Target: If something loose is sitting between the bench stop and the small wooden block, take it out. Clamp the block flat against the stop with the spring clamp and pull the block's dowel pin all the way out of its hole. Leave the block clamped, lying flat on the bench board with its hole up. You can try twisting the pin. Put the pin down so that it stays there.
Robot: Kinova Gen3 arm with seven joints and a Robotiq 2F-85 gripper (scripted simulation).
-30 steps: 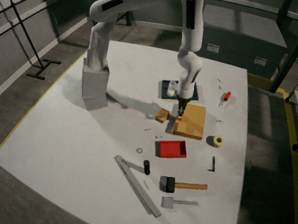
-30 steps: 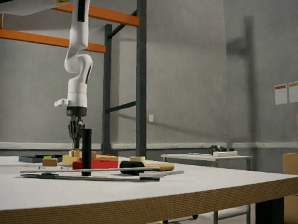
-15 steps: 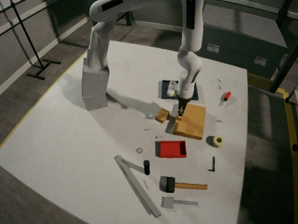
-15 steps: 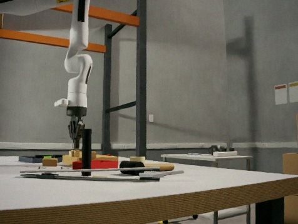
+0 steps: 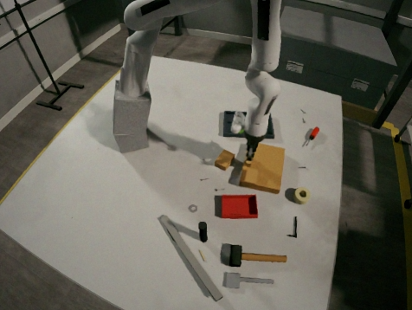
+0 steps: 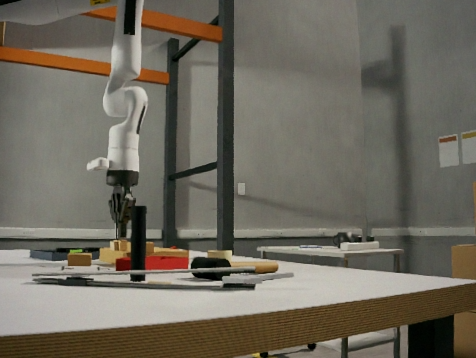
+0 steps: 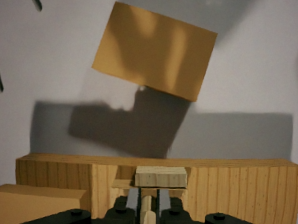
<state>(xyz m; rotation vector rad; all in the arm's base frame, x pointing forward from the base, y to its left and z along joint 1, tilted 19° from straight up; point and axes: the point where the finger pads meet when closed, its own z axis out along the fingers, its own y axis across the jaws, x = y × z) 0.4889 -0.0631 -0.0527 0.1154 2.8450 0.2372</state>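
Now: the dowel pin 20 mm below my hand. Also, from my hand: pale wooden block: 30 mm below; wooden bench board: 50 mm ahead, 50 mm below; tan wooden block: 90 mm behind, 10 mm to the left, 60 mm below.
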